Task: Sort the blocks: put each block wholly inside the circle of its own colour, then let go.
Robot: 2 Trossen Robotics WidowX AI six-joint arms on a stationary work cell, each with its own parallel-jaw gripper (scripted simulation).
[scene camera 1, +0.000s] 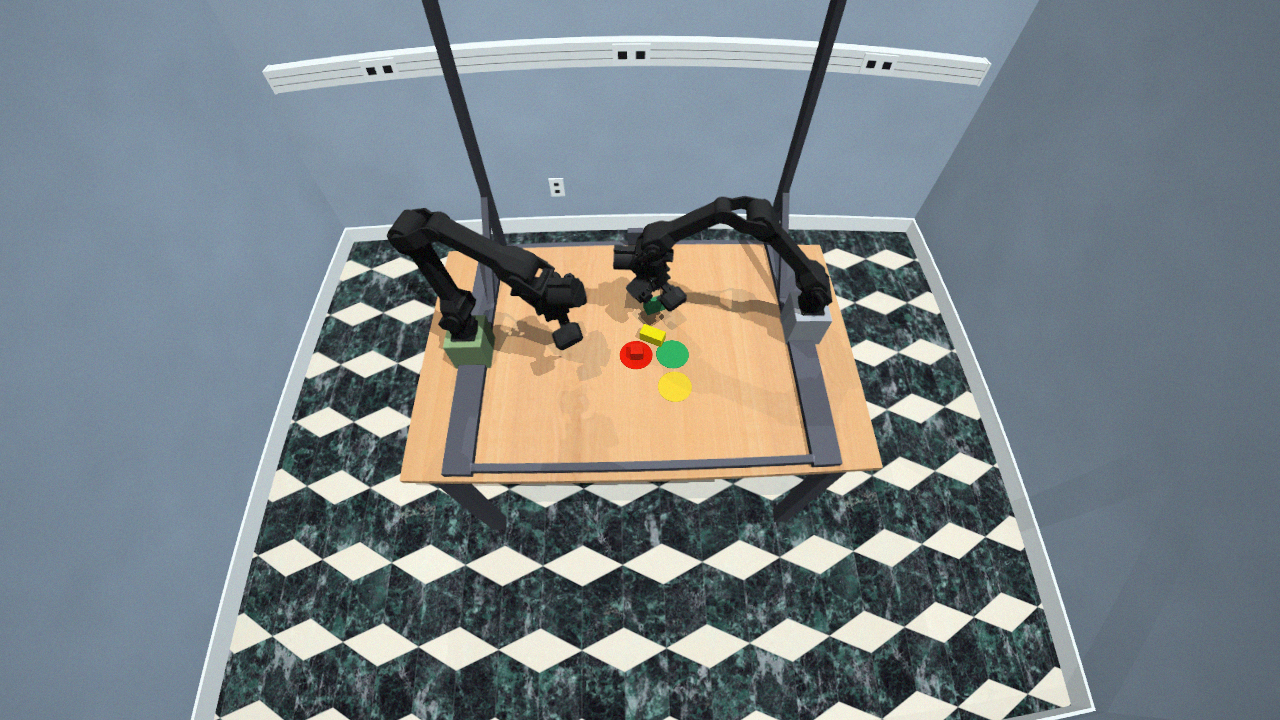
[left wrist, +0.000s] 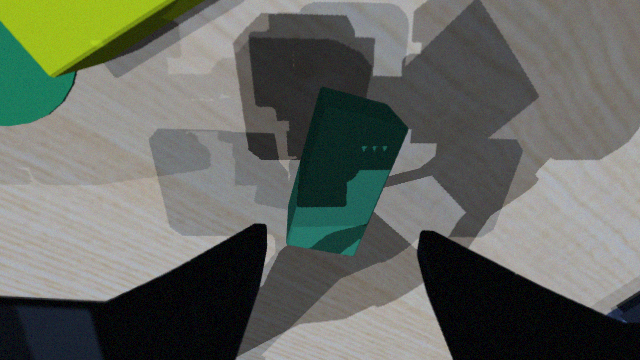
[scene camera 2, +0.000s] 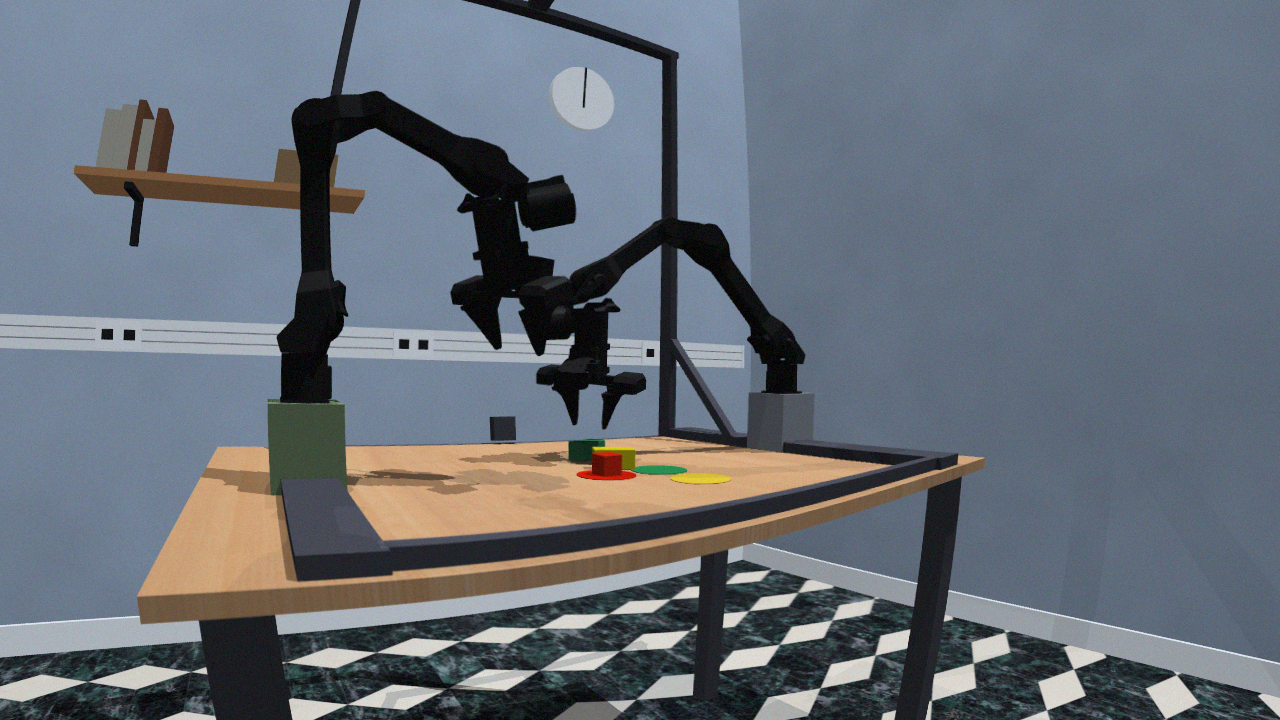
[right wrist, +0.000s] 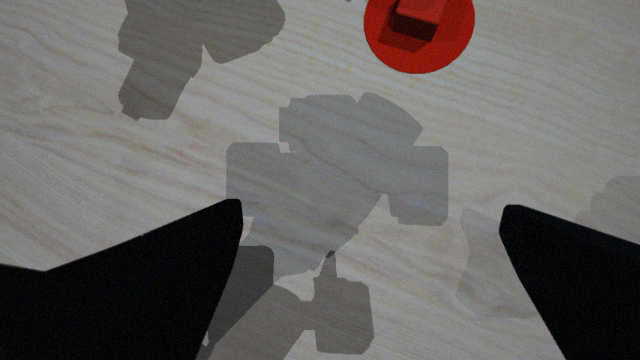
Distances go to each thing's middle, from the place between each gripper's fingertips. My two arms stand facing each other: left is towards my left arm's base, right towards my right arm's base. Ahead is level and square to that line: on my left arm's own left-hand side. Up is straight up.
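Labels:
With my left gripper (scene camera 2: 589, 427), I am 70 mm above the green block (left wrist: 352, 143). From my left hand, the yellow circle (scene camera 1: 673, 386) is 20 mm to the left, 260 mm ahead and 90 mm below, and the green circle (scene camera 1: 672, 354) is 30 mm to the left, 160 mm ahead and 90 mm below.
As for my right hand (scene camera 2: 518, 352), it is 260 mm to the right of the green circle and 210 mm above it. The yellow circle is 100 mm ahead of my right hand, 260 mm to the left of it and 210 mm below it. Counting from the same right hand, I find the green block 160 mm behind, 230 mm to the left and 190 mm below.

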